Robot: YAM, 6 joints.
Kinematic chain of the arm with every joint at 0, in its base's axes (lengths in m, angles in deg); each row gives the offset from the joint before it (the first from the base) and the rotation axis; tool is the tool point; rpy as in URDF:
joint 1: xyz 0 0 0.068 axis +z
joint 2: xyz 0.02 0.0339 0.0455 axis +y
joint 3: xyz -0.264 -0.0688 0 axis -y
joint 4: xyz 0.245 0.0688 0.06 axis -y
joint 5: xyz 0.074 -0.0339 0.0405 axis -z
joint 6: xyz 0.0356 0 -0.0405 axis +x
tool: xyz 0 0 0 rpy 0 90 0
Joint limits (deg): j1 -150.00..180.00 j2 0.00..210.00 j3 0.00..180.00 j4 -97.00..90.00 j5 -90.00..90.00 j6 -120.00..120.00
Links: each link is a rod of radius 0.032 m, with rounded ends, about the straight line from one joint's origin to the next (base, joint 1, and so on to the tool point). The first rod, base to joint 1, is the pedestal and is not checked.
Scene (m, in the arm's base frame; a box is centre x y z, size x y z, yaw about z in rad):
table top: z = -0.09
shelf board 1: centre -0 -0.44 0.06 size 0.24 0.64 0.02 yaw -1.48
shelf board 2: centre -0 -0.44 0.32 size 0.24 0.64 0.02 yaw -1.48
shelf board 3: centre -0 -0.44 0.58 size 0.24 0.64 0.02 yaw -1.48
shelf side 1: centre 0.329 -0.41 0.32 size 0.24 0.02 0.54 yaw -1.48
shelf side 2: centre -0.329 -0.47 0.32 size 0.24 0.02 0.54 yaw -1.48
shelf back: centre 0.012 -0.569 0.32 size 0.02 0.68 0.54 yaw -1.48
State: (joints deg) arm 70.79 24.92 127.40 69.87 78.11 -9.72
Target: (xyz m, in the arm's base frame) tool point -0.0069 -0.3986 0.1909
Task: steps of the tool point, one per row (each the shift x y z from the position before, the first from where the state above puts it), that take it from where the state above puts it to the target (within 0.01 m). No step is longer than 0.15 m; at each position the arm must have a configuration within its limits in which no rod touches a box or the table.
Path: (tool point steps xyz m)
1: -0.0156 0.0520 0.0120
2: -0.0049 0.0561 0.0001
3: 0.0055 0.0566 -0.0121
4: 0.0069 0.1043 0.0335
5: 0.0543 0.0726 0.0084
6: 0.0746 0.0236 -0.0159
7: 0.0642 -0.0250 -0.0374
8: 0.0295 -0.0564 -0.0545
9: -0.0148 -0.0612 -0.0658
10: -0.0519 -0.0393 -0.0706
11: -0.0687 -0.0007 -0.0686
12: 0.0049 -0.0611 0.0115
13: 0.0055 -0.0612 -0.0001
14: 0.0061 -0.0588 -0.0114

